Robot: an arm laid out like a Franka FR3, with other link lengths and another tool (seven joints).
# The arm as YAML. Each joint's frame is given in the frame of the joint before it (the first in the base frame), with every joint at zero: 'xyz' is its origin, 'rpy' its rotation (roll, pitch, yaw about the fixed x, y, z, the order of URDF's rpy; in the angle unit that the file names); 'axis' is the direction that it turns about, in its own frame. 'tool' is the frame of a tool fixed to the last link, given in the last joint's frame.
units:
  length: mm
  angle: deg
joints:
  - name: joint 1
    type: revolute
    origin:
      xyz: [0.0, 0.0, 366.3]
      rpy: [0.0, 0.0, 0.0]
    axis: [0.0, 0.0, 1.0]
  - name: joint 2
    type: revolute
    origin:
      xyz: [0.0, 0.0, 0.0]
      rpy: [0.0, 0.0, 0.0]
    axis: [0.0, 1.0, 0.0]
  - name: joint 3
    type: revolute
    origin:
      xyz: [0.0, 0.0, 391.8]
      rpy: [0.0, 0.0, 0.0]
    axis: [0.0, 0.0, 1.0]
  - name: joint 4
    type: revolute
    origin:
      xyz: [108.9, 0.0, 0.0]
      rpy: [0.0, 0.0, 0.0]
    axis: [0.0, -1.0, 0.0]
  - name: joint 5
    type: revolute
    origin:
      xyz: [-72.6, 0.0, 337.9]
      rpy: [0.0, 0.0, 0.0]
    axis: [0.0, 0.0, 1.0]
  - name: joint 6
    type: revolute
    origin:
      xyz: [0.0, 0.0, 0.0]
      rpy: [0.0, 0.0, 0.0]
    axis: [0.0, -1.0, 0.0]
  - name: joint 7
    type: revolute
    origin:
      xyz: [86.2, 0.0, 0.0]
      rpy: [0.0, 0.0, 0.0]
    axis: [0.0, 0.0, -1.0]
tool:
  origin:
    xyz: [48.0, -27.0, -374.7]
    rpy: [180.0, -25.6, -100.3]
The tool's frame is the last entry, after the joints.
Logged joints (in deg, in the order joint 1, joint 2, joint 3, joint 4, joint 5, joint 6, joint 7), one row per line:
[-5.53 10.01 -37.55 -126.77 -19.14 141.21 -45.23]
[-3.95 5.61 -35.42 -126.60 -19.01 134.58 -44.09]
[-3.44 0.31 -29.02 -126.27 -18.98 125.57 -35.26]
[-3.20 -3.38 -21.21 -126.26 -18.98 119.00 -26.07]
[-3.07 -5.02 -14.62 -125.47 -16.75 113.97 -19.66]
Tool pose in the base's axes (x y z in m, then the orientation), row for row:
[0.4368 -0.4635 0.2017 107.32 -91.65 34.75]
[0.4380 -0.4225 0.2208 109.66 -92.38 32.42]
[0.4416 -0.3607 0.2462 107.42 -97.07 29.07]
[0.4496 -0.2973 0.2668 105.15 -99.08 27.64]
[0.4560 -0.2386 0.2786 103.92 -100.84 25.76]
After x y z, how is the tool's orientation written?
As a rotation vector, in degrees.
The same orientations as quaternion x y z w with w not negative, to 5 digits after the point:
[0.70487 -0.60195 0.22824 0.29784]
[0.71525 -0.60254 0.21146 0.28397]
[0.69867 -0.63135 0.18907 0.27840]
[0.68557 -0.64599 0.18021 0.28321]
[0.67761 -0.65752 0.16797 0.28337]

